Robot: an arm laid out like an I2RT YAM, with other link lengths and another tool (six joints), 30 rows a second.
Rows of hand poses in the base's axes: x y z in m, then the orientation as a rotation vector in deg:
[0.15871 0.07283 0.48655 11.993 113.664 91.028]
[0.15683 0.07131 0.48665 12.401 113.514 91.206]
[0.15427 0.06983 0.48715 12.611 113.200 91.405]
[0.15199 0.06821 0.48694 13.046 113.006 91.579]
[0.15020 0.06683 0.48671 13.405 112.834 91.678]
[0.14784 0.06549 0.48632 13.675 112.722 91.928]
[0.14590 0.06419 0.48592 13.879 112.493 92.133]
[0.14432 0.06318 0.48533 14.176 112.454 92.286]
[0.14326 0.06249 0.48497 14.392 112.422 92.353]
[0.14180 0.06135 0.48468 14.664 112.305 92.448]
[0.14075 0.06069 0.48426 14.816 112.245 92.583]
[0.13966 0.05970 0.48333 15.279 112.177 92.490]
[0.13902 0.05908 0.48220 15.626 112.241 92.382]
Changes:
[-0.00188 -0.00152 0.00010 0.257 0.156 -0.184]
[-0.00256 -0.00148 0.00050 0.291 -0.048 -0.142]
[-0.00228 -0.00162 -0.00021 0.279 0.140 -0.217]
[-0.00179 -0.00138 -0.00023 0.208 0.094 -0.208]
[-0.00236 -0.00134 -0.00039 0.255 0.138 -0.055]
[-0.00194 -0.00130 -0.00040 0.260 0.011 -0.097]
[-0.00158 -0.00101 -0.00059 0.174 0.173 -0.086]
[-0.00106 -0.00069 -0.00036 0.102 0.110 -0.088]
[-0.00146 -0.00114 -0.00029 0.165 0.089 -0.139]
[-0.00105 -0.00066 -0.00042 0.139 0.079 -0.032]
[-0.00109 -0.00099 -0.00093 0.075 0.164 -0.312]
[-0.00064 -0.00062 -0.00113 -0.011 0.190 -0.201]

